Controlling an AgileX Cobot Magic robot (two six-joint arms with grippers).
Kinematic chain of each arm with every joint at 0, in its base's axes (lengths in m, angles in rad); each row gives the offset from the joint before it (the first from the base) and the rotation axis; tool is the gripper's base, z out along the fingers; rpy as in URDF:
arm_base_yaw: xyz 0 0 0.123 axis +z
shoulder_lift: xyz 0 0 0 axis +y
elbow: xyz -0.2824 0 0.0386 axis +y
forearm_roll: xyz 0.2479 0 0.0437 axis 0.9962 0 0.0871
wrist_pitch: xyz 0 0 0 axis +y
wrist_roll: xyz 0.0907 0 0.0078 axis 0.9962 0 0.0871
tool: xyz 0 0 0 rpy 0 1.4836 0
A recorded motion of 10 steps. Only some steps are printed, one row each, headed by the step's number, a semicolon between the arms.
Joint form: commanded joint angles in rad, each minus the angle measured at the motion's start. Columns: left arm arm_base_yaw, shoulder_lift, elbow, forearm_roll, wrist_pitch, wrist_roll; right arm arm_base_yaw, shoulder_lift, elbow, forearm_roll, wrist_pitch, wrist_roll.
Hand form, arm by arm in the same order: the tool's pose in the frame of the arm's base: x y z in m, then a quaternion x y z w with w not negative. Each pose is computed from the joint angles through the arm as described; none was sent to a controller.
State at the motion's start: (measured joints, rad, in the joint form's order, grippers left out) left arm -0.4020 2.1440 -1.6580 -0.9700 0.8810 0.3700; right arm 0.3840 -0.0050 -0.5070 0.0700 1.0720 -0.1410
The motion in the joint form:
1: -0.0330 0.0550 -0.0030 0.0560 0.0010 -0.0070; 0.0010 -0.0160 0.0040 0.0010 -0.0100 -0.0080
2: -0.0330 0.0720 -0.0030 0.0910 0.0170 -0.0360; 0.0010 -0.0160 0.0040 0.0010 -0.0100 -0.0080
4: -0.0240 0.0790 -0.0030 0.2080 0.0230 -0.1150; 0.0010 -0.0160 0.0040 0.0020 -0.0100 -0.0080
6: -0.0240 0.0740 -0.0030 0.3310 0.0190 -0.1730; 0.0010 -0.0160 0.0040 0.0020 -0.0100 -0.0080
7: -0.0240 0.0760 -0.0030 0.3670 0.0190 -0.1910; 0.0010 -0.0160 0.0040 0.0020 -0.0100 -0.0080
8: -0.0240 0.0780 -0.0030 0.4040 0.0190 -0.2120; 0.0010 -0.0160 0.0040 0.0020 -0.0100 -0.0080
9: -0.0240 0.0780 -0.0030 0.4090 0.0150 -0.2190; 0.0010 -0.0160 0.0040 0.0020 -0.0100 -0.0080
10: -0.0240 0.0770 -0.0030 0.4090 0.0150 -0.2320; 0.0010 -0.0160 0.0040 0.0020 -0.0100 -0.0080
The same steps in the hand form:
1: 0.3989 -0.2468 0.1755 0.12682 0.91352 -0.37514 0.09309; -0.0101 0.0020 0.2779 -0.22515 0.81624 0.09769 0.52298
2: 0.3980 -0.2455 0.1658 0.12473 0.92065 -0.36237 0.07440; -0.0101 0.0020 0.2779 -0.22515 0.81624 0.09769 0.52298
4: 0.3998 -0.2357 0.1571 0.11921 0.93806 -0.31936 0.06193; -0.0101 0.0021 0.2779 -0.22517 0.81622 0.09819 0.52292
6: 0.4004 -0.2285 0.1544 0.12810 0.95111 -0.27354 0.06442; -0.0101 0.0021 0.2779 -0.22517 0.81622 0.09819 0.52292
7: 0.4007 -0.2263 0.1521 0.12979 0.95486 -0.25958 0.06336; -0.0101 0.0021 0.2779 -0.22517 0.81622 0.09819 0.52292
8: 0.4011 -0.2240 0.1499 0.13026 0.95865 -0.24526 0.06222; -0.0101 0.0021 0.2779 -0.22517 0.81622 0.09819 0.52292
9: 0.4015 -0.2238 0.1498 0.12784 0.95934 -0.24345 0.06364; -0.0101 0.0021 0.2779 -0.22517 0.81622 0.09819 0.52292
10: 0.4014 -0.2237 0.1503 0.12170 0.96008 -0.24400 0.06252; -0.0101 0.0021 0.2779 -0.22517 0.81622 0.09819 0.52292

